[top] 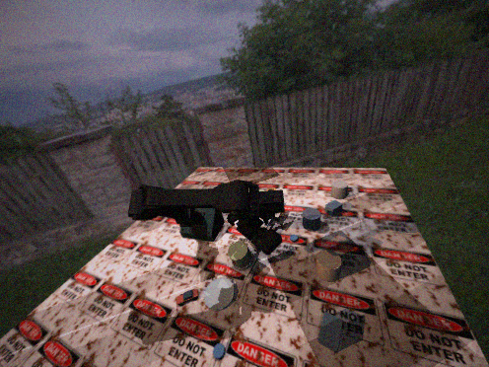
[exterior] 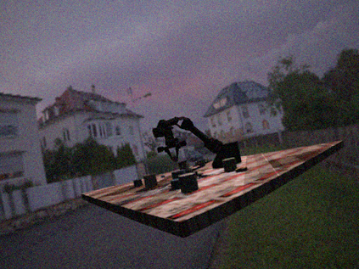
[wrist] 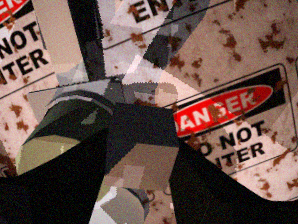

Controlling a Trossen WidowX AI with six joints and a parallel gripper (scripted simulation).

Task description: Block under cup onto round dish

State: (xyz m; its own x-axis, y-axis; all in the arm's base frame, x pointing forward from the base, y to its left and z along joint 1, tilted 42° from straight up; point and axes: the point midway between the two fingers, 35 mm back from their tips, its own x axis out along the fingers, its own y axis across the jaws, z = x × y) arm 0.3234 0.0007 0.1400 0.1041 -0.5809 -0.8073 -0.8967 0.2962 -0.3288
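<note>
Now: the round dish 100 mm behind my gripper tip, 140 mm to the right of it and 110 mm below it. Round my gripper tip: olive cup: 130 mm behind, 360 mm to the left, 80 mm below; then tan cylinder: 210 mm ahead, 30 mm to the left, 80 mm below; then red toy car: 190 mm behind, 180 mm to the right, 100 mm below.
</note>
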